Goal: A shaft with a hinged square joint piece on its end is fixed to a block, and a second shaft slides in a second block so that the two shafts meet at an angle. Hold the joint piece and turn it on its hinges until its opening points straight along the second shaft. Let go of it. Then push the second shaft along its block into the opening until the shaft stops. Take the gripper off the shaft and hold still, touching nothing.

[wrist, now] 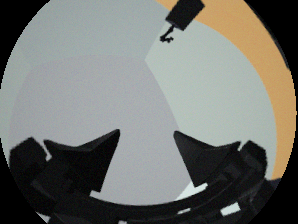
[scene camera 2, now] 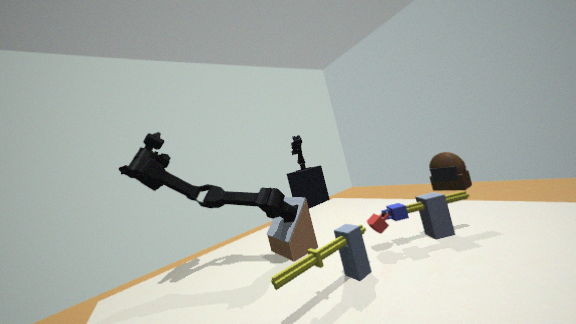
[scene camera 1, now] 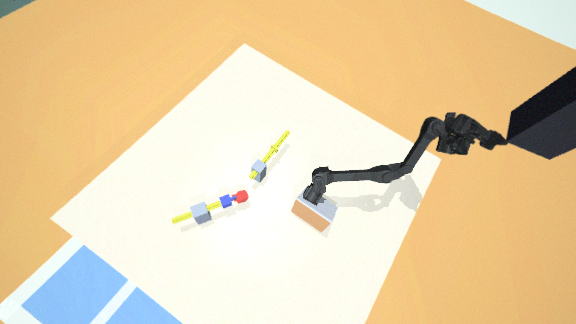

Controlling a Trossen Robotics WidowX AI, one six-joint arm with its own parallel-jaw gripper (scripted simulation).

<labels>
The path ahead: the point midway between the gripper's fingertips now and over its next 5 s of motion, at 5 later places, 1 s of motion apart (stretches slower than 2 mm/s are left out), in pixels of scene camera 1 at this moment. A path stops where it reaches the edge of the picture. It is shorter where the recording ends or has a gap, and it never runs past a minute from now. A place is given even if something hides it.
My gripper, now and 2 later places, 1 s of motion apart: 498, 138; 497, 91; 456, 34
</labels>
